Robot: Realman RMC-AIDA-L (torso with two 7-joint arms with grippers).
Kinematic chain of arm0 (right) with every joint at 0, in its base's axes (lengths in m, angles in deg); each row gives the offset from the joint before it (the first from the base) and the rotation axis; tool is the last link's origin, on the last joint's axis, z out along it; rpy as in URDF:
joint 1: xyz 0 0 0.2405 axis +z
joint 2: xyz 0 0 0 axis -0.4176 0.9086 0
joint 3: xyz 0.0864 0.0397 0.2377 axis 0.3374 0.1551 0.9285
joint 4: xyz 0 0 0 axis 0.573 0.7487 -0.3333
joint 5: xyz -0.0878 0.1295 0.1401 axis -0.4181 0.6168 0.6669
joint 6: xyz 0 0 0 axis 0.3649 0.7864 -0.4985
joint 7: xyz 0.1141 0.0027 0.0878 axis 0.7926 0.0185 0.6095
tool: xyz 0 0 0 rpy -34.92 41.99 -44.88
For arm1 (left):
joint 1: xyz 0 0 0.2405 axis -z
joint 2: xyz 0 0 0 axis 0.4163 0.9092 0
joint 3: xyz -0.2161 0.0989 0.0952 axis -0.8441 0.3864 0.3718
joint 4: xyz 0 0 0 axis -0.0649 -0.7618 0.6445
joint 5: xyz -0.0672 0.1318 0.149 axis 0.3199 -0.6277 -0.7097
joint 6: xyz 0 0 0 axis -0.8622 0.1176 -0.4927
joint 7: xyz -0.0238 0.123 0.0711 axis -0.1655 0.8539 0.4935
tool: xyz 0 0 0 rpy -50.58 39.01 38.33
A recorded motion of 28 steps. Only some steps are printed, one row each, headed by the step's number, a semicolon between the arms.
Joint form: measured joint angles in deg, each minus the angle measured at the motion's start. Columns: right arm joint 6, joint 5, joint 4, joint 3, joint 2, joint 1, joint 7; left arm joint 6, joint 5, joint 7, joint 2, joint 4, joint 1, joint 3.
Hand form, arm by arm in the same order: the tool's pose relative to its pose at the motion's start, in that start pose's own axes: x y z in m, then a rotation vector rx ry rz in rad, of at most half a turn. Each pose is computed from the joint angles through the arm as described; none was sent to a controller.
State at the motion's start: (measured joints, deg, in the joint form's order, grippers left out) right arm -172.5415 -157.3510 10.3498 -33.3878 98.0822 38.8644 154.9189; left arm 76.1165 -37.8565 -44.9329 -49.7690 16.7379 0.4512 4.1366
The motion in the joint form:
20: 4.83 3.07 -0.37 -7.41 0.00 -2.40 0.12; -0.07 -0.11 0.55 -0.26 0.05 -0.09 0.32
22: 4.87 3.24 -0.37 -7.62 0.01 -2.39 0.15; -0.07 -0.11 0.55 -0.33 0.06 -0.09 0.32
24: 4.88 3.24 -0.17 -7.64 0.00 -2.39 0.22; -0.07 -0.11 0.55 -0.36 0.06 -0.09 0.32
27: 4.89 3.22 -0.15 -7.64 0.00 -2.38 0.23; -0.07 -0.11 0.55 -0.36 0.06 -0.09 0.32
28: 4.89 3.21 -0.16 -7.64 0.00 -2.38 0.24; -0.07 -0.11 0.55 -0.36 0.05 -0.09 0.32
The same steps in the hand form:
20: 0.0052 0.0060 0.0212 0.0171 -0.0048 -0.0433; -0.0013 0.0019 0.0020 -0.0064 -0.0016 0.0056
22: 0.0052 0.0066 0.0215 0.0161 -0.0040 -0.0449; -0.0014 0.0022 0.0026 -0.0070 -0.0006 0.0049
24: 0.0058 0.0061 0.0221 0.0160 -0.0014 -0.0415; -0.0014 0.0023 0.0028 -0.0073 -0.0002 0.0047
27: 0.0058 0.0061 0.0221 0.0164 -0.0013 -0.0413; -0.0014 0.0023 0.0028 -0.0073 -0.0002 0.0047
28: 0.0057 0.0061 0.0220 0.0166 -0.0014 -0.0412; -0.0014 0.0023 0.0028 -0.0072 -0.0003 0.0049

